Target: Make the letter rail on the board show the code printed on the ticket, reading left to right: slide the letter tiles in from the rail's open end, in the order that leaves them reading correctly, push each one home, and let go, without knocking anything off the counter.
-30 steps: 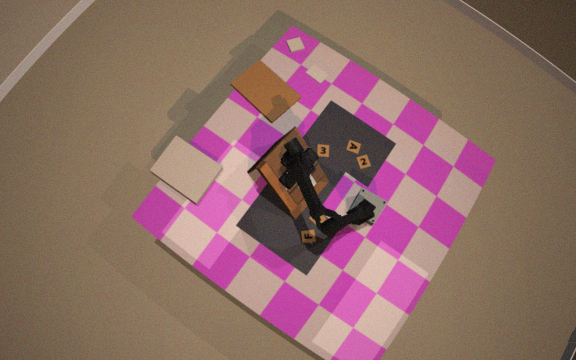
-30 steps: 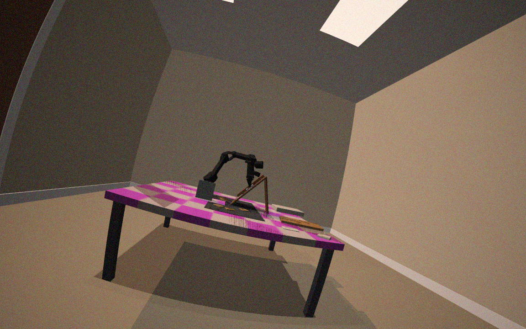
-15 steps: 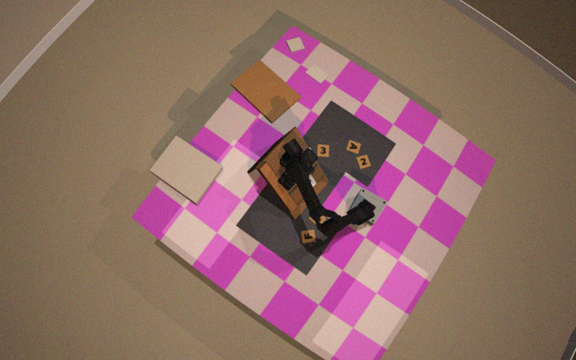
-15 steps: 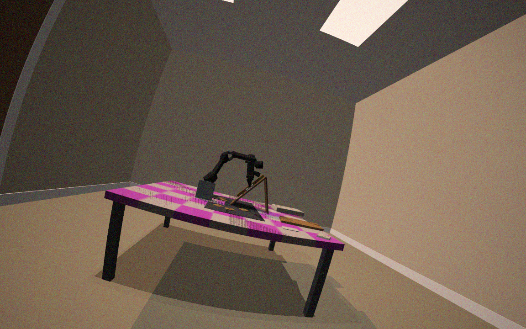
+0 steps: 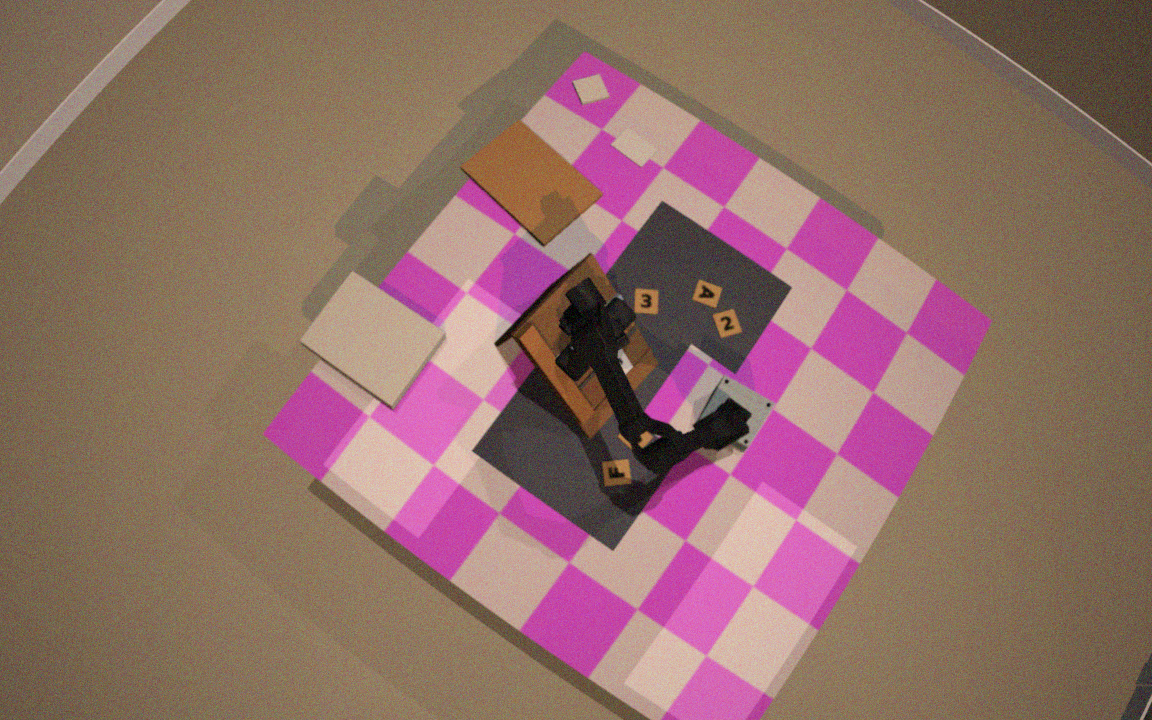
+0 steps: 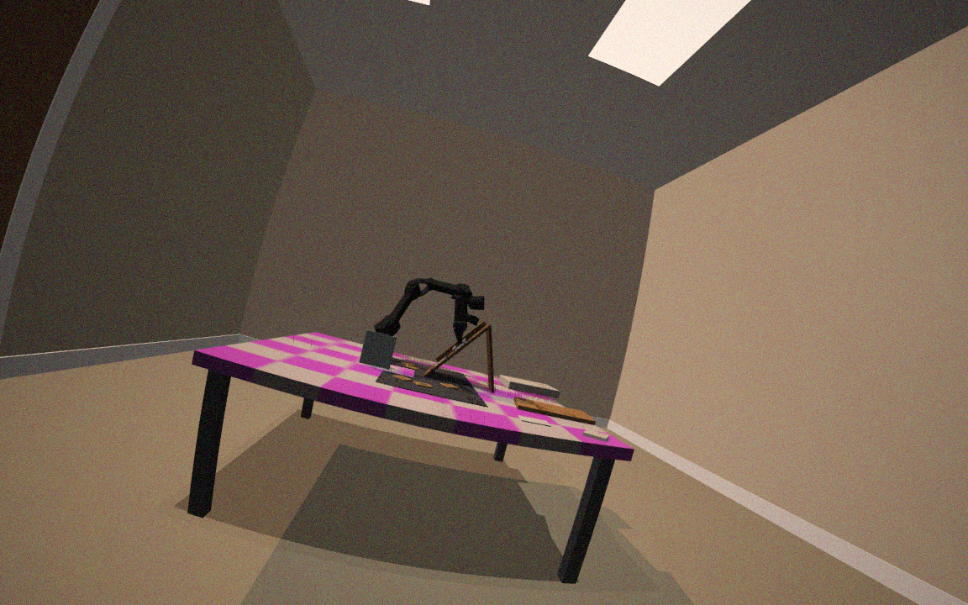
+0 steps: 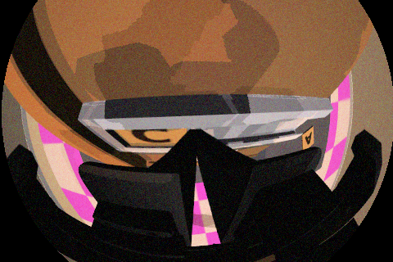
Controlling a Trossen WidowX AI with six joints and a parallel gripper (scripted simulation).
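Now: gripper tip 10 mm short of the c tile and 30 mm to the right of it. Also, from my gripper tip: white ticket: 60 mm behind, 20 mm to the right, 90 mm below; 3 tile: 30 mm behind, 220 mm to the right, 160 mm below; v tile: 190 mm behind, 70 mm to the left, 160 mm below.
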